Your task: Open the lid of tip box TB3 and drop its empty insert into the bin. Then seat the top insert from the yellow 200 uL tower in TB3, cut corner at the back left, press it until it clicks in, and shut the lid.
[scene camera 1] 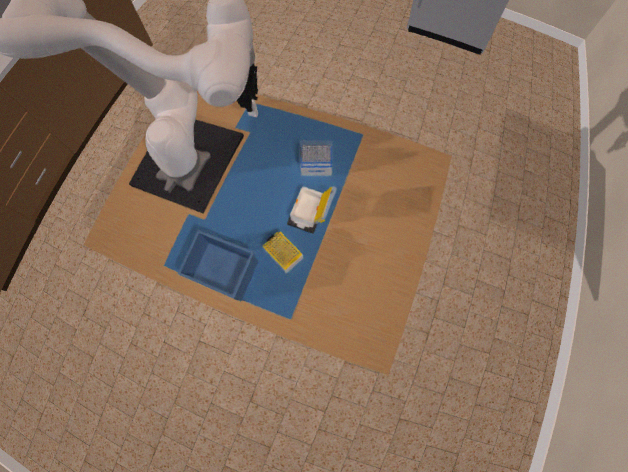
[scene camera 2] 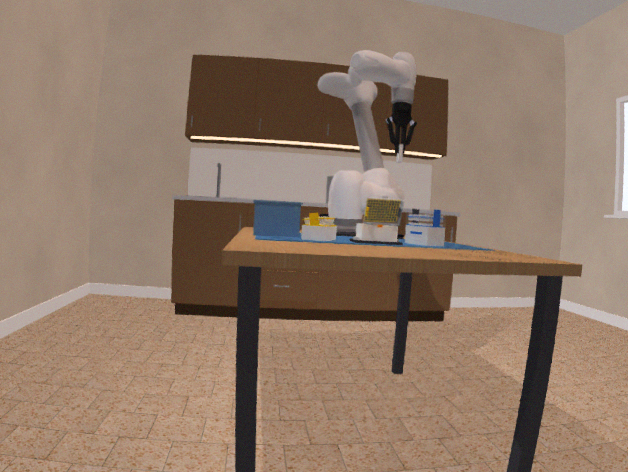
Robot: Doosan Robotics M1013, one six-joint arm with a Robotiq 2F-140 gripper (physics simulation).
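Observation:
My gripper (scene camera 1: 252, 110) (scene camera 2: 400, 154) is shut and empty, high above the mat's back left corner in scene camera 1, far from the boxes. The white tip box TB3 (scene camera 1: 306, 205) (scene camera 2: 376, 232) stands open. Its clear lid (scene camera 1: 332, 196) is swung up, and a yellow perforated plate (scene camera 1: 323, 205) (scene camera 2: 383, 210) stands tilted against the lid's inner side. The yellow tower (scene camera 1: 282, 251) (scene camera 2: 318, 232) stands turned at an angle between TB3 and the blue bin (scene camera 1: 218, 261) (scene camera 2: 277, 218). No insert shows in the bin. The cut corner cannot be made out.
TB3 stands on a dark base plate (scene camera 1: 301, 226). A tower with blue layers (scene camera 1: 315, 164) (scene camera 2: 425, 234) stands on TB3's other side. All these stand on the blue mat (scene camera 1: 263, 167) on the wooden table (scene camera 1: 375, 263). The arm's base is on a black plate (scene camera 1: 220, 147).

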